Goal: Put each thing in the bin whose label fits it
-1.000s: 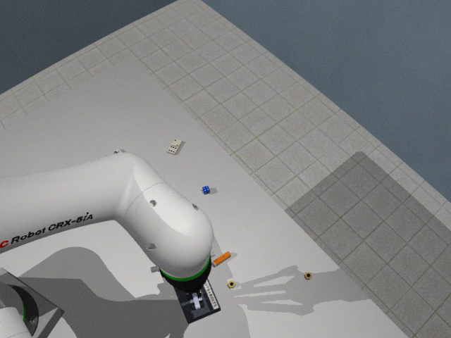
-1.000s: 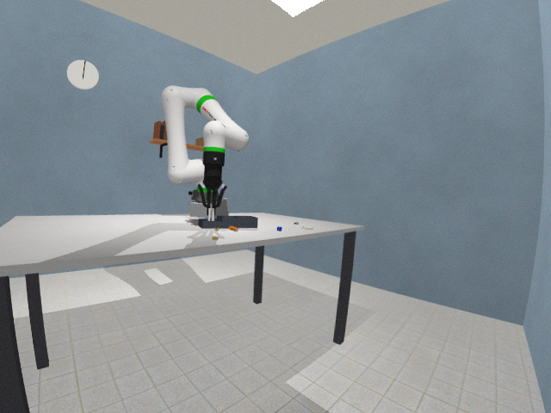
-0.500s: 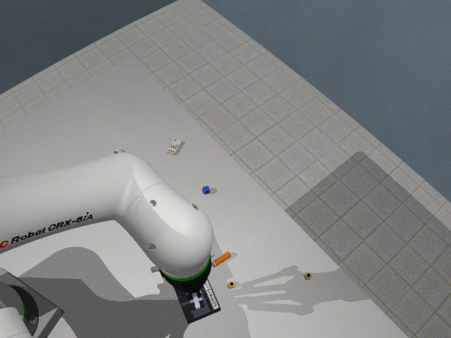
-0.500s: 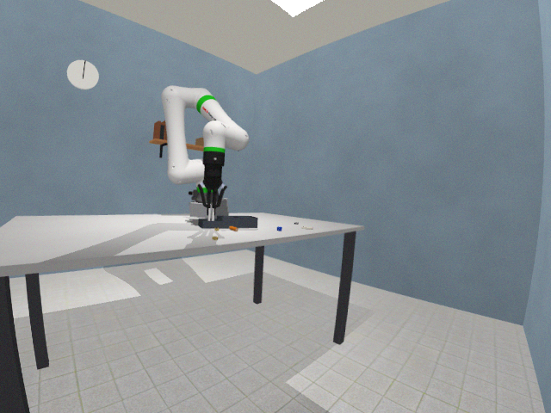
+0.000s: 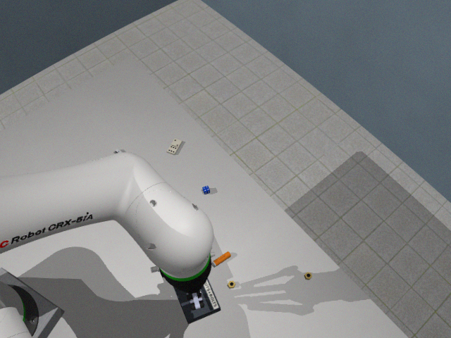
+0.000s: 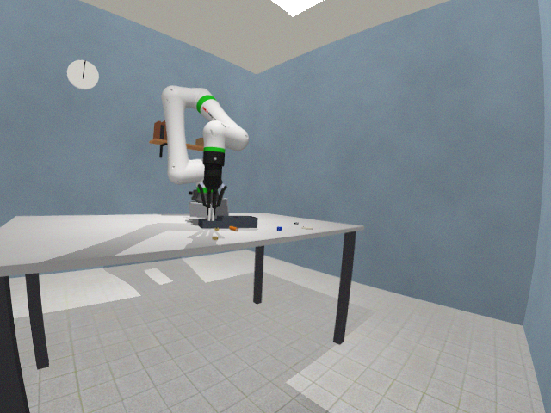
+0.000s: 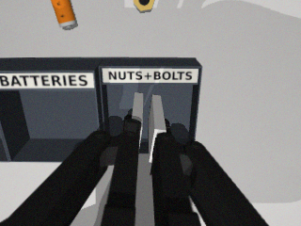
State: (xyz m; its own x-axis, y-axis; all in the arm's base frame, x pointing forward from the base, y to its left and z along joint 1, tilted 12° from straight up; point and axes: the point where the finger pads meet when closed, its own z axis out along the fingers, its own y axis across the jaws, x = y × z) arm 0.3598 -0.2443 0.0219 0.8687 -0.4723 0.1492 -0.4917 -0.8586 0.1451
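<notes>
My gripper is now 70 mm to the right of the dark three-part bin, 30 mm short of it and 30 mm above it. The rest, counted from my hand: orange battery: 110 mm ahead, 40 mm below, 30 mm to the left; cream domino: 370 mm to the left, 260 mm ahead, 40 mm below; blue die: 220 mm ahead, 200 mm to the left, 40 mm below.
</notes>
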